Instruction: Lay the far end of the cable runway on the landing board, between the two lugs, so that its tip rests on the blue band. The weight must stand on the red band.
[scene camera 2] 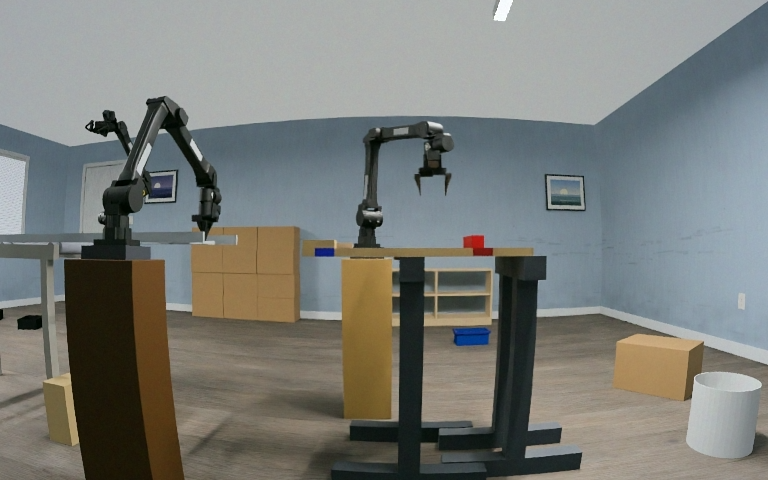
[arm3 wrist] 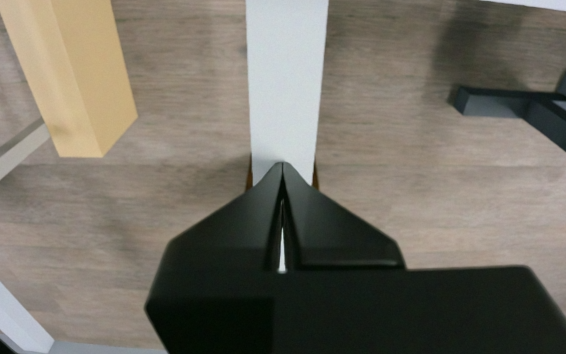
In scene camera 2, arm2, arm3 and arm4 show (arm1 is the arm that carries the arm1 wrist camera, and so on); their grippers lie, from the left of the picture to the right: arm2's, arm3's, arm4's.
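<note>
The light grey cable runway (arm3 wrist: 286,80) (scene camera 2: 175,237) runs up the arm3 wrist view. Arm3's gripper (arm3 wrist: 282,166) (scene camera 2: 206,234) is shut, its tips together over the runway's middle; no part of the runway shows pinched between them, and contact is unclear. The tan landing board (scene camera 2: 430,251) carries a blue band (scene camera 2: 324,251) and a dark red band (scene camera 2: 482,251). A tan lug (scene camera 2: 318,243) rises by the blue band. The red weight (scene camera 2: 473,242) stands above the red band, appearing slightly left of it. Arm4's gripper (scene camera 2: 433,186) is open above the board. Arm2's gripper (scene camera 2: 89,126) is raised, apparently open.
Dark trestle legs (scene camera 2: 411,362) hold the board. Arm3's brown pedestal (scene camera 2: 101,362) and arm4's tan pedestal (scene camera 2: 367,339) (arm3 wrist: 95,90) stand nearby. A grey table (scene camera 2: 49,316) is at the left. A carton (scene camera 2: 651,367) and white bin (scene camera 2: 722,418) stand at the right.
</note>
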